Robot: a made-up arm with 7 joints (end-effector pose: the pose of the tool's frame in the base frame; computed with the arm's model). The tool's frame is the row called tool.
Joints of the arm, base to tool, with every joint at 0 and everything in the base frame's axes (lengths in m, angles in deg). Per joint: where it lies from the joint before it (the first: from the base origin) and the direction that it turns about. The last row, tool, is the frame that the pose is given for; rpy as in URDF.
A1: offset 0.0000 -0.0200 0.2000 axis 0 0.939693 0.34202
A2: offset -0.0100 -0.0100 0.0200 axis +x
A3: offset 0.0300 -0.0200 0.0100 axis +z
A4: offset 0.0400 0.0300 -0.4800 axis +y
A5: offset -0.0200 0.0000 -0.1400 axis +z
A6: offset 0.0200 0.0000 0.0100 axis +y
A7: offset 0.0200 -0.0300 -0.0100 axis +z
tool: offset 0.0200 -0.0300 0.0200 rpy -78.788 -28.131 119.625
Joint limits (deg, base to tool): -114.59..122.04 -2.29..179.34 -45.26..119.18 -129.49..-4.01 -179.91..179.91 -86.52..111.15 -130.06..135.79
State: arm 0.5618 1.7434 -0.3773 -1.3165 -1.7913 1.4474 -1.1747
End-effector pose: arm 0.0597 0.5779 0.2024 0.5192 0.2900 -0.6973 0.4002
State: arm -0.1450 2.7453 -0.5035 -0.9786 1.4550 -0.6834 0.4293
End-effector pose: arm 0.1192 0.1685 0.6868 0.4372 0.8350 0.3309 0.0464
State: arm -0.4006 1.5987 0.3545 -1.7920 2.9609 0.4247 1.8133
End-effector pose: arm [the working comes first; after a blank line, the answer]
Working (the frame after each row of the table, in the pose's form):
after A1: 0.0000 -0.0200 0.2000 0.0000 -0.1870 -0.0680 0.9800
after A2: -0.0179 -0.0281 0.2147 0.7026 -0.1791 0.0866 0.6832
after A3: 0.0159 -0.0419 0.2066 0.6600 -0.3002 0.2057 0.6573
after A4: 0.0844 0.4301 0.2802 0.5729 -0.7008 -0.3868 0.1762
after A5: 0.1867 0.4012 0.3736 -0.6462 -0.6338 0.1406 0.4011
after A6: 0.1829 0.4233 0.3737 -0.6613 -0.5350 0.0012 0.5257
after A7: 0.1759 0.4267 0.4103 -0.8289 0.1910 0.4147 0.3231

0.1938 0.4612 0.3964 0.1018 -0.3068 -0.9434 0.0741
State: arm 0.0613 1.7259 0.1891 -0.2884 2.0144 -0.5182 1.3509
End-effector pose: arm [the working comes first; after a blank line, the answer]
Working (the frame after each row of the table, in the pose's form):
after A1: 0.0000 -0.0200 0.2000 0.0000 0.0288 0.0105 0.9995
after A2: -0.0086 -0.0302 0.2205 0.7594 0.0267 -0.0151 0.6499
after A3: 0.0202 -0.0364 0.1975 0.7585 -0.0451 0.0464 0.6484
after A4: 0.0504 0.4328 0.3064 0.7573 -0.1378 -0.0631 0.6352
after A5: 0.0692 0.5709 0.3307 0.2881 -0.7138 0.5032 0.3927
after A6: 0.0560 0.5611 0.3459 0.4074 -0.7906 0.4126 0.1967
after A7: 0.0681 0.5498 0.3794 0.1764 0.8717 -0.4450 0.1045

0.0383 0.5215 0.3831 0.2930 0.3442 -0.1497 0.8793
